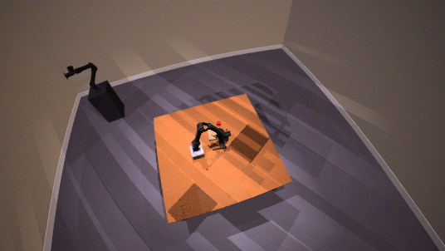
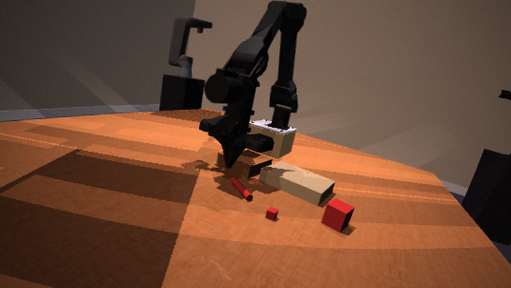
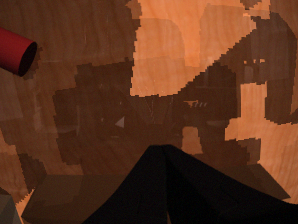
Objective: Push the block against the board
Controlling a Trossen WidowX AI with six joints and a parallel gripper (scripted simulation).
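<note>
My gripper tip is 60 mm past the flat brown square block, 10 mm to the right of it and 10 mm below it. From my gripper tip the other things lie so: pale long board (50 mm behind, 160 mm to the left, 10 mm above); red rod (70 mm ahead, 70 mm to the left).
</note>
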